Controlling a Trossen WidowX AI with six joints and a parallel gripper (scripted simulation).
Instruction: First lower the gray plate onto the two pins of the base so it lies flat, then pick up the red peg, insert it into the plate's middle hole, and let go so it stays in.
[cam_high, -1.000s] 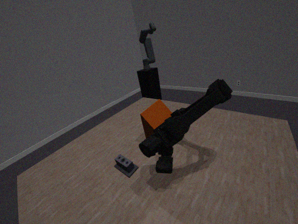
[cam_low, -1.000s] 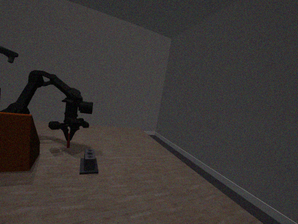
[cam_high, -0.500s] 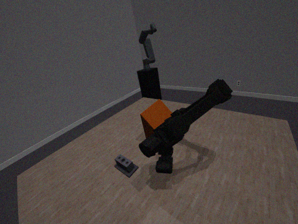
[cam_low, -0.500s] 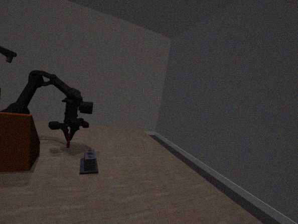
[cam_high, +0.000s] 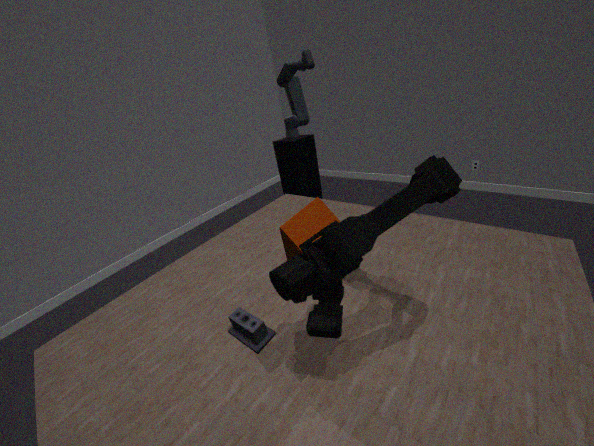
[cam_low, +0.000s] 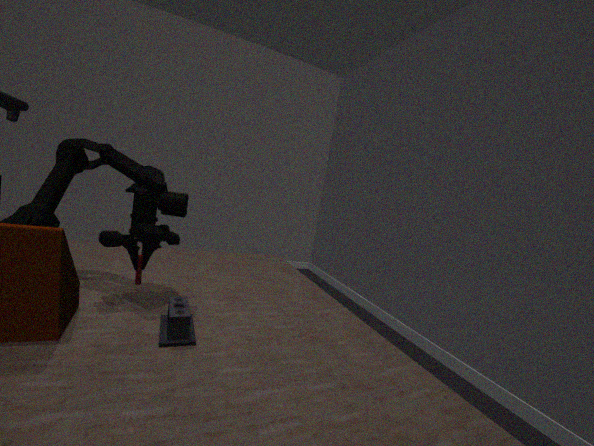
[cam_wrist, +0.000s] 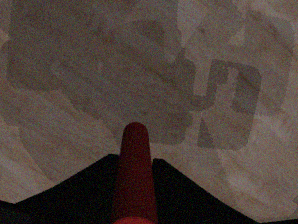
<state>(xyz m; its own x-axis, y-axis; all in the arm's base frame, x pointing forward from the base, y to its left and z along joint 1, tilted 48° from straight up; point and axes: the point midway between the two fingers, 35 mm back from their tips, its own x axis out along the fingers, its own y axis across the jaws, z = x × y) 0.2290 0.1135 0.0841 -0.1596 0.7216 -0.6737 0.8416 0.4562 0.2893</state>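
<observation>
Right now the gray plate is 120 mm ahead of my gripper tip, 190 mm to the right of it and 20 mm below it. Also, from my gripper tip: red peg (right at my gripper tip); then base (120 mm ahead, 180 mm to the right, 60 mm below).
</observation>
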